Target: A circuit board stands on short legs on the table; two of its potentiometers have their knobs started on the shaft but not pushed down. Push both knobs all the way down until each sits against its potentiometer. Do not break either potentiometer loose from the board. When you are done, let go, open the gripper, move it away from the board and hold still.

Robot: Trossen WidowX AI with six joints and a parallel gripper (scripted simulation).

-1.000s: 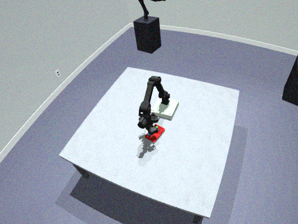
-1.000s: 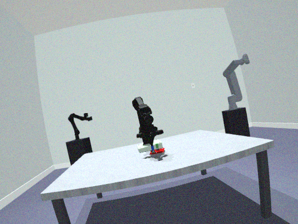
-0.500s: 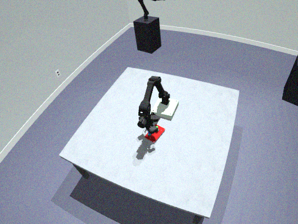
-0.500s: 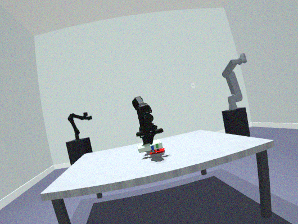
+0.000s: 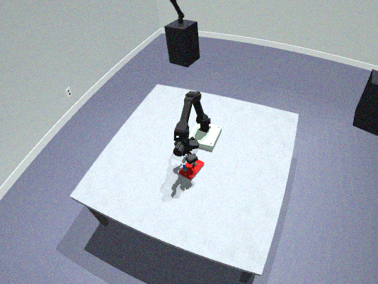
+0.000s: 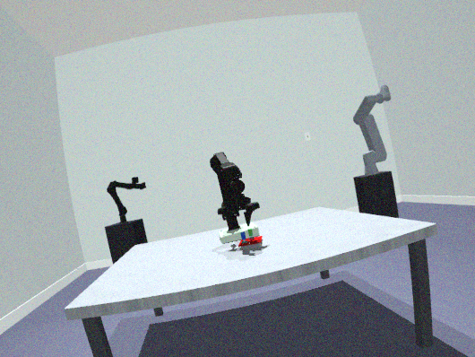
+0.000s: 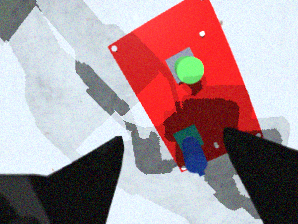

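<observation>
Right now the green knob is 30 mm behind my gripper tip, 30 mm to the left of it and 40 mm below it. Also, from my gripper tip: blue knob: 40 mm ahead, 30 mm below.
</observation>
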